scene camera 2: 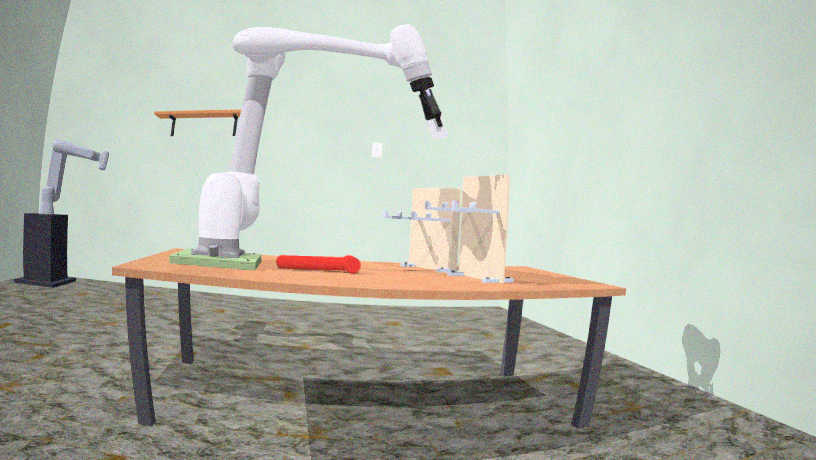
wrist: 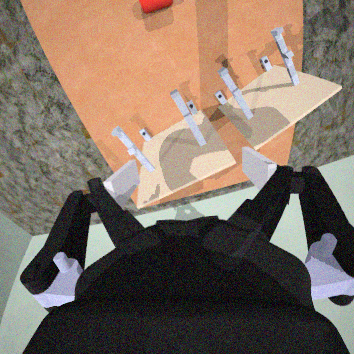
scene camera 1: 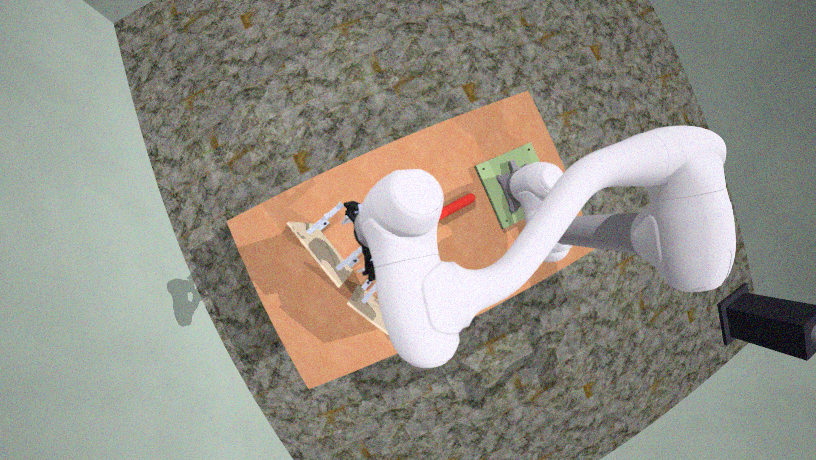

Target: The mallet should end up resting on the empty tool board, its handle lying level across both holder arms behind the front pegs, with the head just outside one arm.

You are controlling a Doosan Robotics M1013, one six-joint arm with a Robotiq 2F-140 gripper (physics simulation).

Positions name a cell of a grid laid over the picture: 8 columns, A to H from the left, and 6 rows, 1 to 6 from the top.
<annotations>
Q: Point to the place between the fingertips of my gripper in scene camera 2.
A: E2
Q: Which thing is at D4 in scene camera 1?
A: A tool board.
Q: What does my gripper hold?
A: Nothing.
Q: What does the red mallet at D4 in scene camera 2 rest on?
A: The table.
</annotations>
